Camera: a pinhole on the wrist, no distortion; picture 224 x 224 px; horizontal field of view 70.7 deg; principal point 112.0 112.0 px. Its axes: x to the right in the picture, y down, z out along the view. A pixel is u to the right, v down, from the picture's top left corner.
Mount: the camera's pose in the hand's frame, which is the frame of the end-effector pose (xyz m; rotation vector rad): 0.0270 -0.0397 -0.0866 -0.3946 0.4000 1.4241
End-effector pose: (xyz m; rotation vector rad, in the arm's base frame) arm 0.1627 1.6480 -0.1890 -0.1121 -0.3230 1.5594
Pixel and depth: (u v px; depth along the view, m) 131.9 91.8 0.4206
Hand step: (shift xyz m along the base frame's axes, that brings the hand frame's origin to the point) -0.2706 0.0677 0.1995
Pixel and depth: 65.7 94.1 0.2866
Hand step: -0.0810 0.0321 0.1964
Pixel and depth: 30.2 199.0 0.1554
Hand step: 0.0009 -0.0729 0.0805
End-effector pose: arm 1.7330 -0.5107 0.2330 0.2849 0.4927 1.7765
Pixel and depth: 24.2 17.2 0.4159
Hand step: 0.1584 0.3373 0.3014
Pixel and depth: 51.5 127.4 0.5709
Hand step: 0.1870 0.0485 0.4837
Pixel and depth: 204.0 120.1 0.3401
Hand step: -0.2196 -0.0011 0.2371
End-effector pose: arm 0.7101 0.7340 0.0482 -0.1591 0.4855 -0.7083
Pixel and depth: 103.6 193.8 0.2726
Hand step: 0.0608 0.1393 0.1463
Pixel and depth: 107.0 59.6 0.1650
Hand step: 0.1036 -0.0345 0.0121
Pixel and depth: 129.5 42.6 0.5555
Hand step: 0.5228 -0.0049 0.1392
